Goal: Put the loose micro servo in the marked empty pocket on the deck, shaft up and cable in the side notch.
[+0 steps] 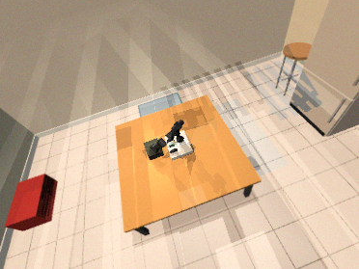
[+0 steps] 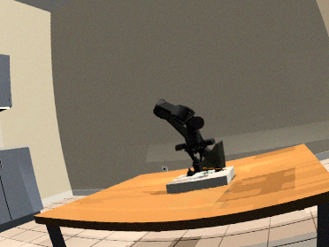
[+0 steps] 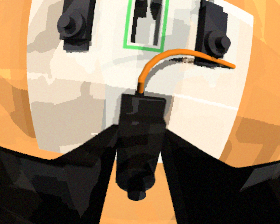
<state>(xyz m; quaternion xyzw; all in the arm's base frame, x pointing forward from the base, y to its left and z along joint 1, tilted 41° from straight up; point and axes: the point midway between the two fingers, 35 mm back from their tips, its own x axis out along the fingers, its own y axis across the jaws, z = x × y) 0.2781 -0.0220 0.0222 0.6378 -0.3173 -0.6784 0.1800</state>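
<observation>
The white deck is 100 mm below my gripper tip and 20 mm ahead of it.
</observation>
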